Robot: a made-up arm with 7 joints.
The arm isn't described. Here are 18 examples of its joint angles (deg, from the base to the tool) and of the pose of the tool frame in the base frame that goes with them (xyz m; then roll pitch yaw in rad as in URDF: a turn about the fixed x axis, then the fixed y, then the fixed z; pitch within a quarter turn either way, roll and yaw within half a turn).
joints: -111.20 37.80 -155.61 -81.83 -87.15 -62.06 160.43
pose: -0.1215 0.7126 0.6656 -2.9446 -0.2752 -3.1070
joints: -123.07 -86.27 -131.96 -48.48 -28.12 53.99 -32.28
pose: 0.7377 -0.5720 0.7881 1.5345 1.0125 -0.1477
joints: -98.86 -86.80 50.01 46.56 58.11 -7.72 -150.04
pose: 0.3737 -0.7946 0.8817 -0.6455 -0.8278 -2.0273
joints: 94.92 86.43 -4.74 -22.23 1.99 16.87 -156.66
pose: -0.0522 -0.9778 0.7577 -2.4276 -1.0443 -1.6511
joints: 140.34 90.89 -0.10 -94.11 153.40 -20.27 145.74
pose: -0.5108 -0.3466 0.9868 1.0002 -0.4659 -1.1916
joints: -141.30 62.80 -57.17 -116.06 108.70 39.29 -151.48
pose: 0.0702 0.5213 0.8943 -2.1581 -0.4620 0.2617
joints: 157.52 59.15 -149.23 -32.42 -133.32 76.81 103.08
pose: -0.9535 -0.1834 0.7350 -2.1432 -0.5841 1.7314
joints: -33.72 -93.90 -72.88 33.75 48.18 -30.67 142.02
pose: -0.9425 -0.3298 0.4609 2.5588 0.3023 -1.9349
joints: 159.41 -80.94 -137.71 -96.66 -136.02 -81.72 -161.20
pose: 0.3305 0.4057 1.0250 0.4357 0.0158 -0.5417
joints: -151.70 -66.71 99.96 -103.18 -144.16 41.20 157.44
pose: 0.0896 -0.6000 0.7455 2.6001 -0.5961 -2.2031
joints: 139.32 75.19 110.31 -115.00 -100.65 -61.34 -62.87
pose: 0.0046 -0.5327 0.4709 1.7724 -0.3638 0.3926
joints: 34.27 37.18 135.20 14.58 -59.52 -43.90 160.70
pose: 0.4759 -0.3483 1.3199 1.4476 -0.4670 1.6076
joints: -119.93 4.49 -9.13 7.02 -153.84 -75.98 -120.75
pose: -0.0093 0.1895 1.5086 -0.2062 0.5459 1.1229
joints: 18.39 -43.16 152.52 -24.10 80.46 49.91 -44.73
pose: -0.5541 0.2640 1.3505 1.6269 0.2559 2.6153
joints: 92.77 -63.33 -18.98 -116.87 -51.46 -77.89 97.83
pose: -0.1555 0.4540 0.3807 -0.8146 -0.0013 3.0067
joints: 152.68 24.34 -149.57 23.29 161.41 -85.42 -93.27
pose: -0.1506 -0.2137 1.4346 -0.3270 0.3797 -0.4630
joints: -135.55 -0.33 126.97 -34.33 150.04 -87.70 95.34
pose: -0.1783 -0.0064 1.4608 1.8288 -0.2771 1.7063
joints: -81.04 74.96 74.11 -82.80 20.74 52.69 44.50
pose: -0.3797 0.6642 0.7729 -0.5270 -0.7843 0.7533
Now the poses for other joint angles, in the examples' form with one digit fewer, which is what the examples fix.
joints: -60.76 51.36 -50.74 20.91 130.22 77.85 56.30
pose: 0.342 0.770 1.014 -0.920 -0.219 -0.887
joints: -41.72 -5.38 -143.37 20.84 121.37 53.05 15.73
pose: -0.221 -0.049 1.494 0.444 -0.026 1.115
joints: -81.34 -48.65 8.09 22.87 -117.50 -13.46 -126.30
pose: -0.039 -0.703 1.299 1.058 -0.314 -0.486
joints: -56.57 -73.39 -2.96 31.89 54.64 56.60 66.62
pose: -0.475 -0.699 1.072 0.804 0.016 -0.500
